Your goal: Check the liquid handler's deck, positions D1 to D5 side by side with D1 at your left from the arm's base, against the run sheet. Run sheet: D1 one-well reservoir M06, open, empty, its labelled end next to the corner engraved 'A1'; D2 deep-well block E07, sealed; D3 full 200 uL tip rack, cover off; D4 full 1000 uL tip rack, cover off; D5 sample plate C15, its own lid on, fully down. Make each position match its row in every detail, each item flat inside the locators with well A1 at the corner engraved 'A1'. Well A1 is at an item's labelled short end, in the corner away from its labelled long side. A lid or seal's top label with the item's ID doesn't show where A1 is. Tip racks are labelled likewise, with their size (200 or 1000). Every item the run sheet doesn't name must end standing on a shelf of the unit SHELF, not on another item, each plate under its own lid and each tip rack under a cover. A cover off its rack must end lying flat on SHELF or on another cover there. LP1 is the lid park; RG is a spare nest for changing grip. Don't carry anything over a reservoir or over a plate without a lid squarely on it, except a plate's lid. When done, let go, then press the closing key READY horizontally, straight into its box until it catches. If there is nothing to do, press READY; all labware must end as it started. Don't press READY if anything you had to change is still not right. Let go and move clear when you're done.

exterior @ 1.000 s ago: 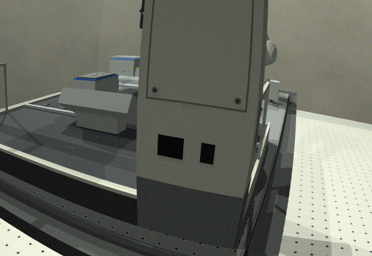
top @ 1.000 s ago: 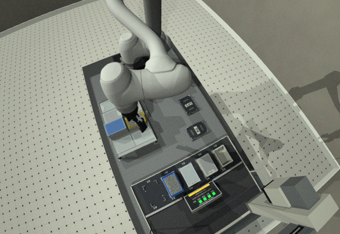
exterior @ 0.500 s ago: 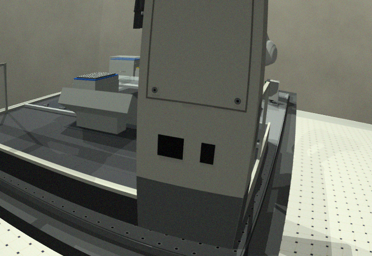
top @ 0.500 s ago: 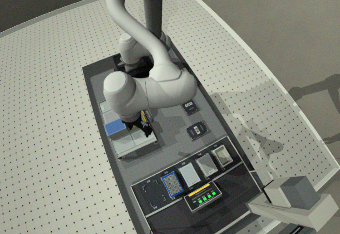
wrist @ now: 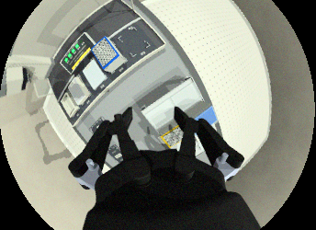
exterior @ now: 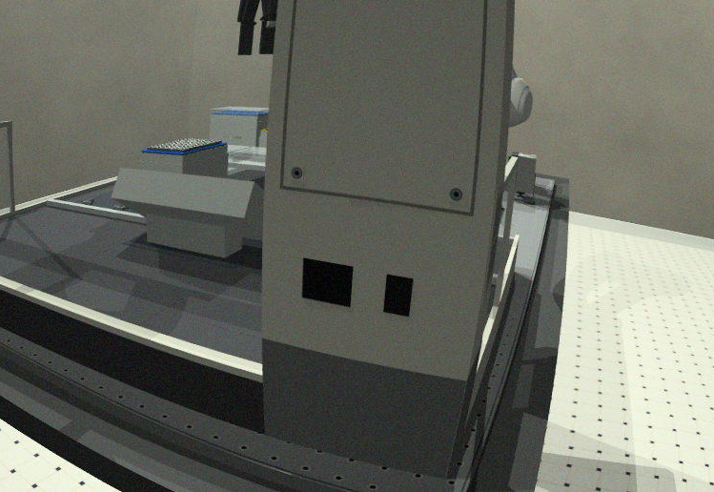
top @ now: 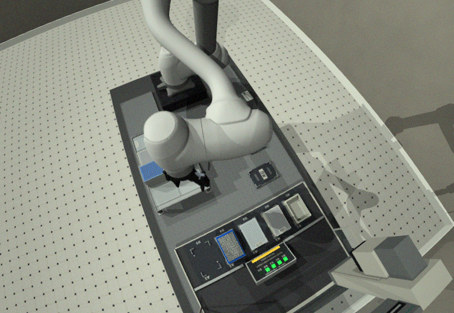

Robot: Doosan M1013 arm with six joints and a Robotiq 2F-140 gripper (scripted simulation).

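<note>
Now: the flat lid 27 cm ahead of my hand, 16 cm to the left of it and 25 cm below it. From my hand the other things lie so: blue-rimmed tip rack 28 cm ahead, 4 cm to the left, 20 cm below; then shelf unit 25 cm behind, 6 cm to the right, 26 cm below; then yellow-rimmed tip rack 20 cm behind, 2 cm to the left, 21 cm below.
</note>
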